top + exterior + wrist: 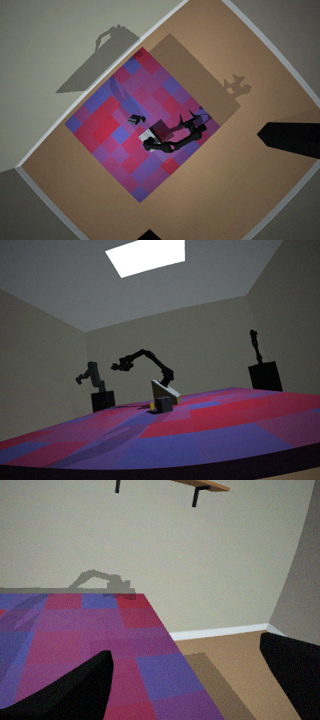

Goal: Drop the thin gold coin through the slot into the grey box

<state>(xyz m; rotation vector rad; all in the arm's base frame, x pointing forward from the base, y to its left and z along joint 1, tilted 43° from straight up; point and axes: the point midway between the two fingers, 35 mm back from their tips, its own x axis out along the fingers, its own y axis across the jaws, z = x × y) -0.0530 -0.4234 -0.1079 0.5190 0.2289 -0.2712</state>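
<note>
Now: gripper tip 34 cm to the right of the gold coin, 32 cm above it and 23 cm short of it.
</note>
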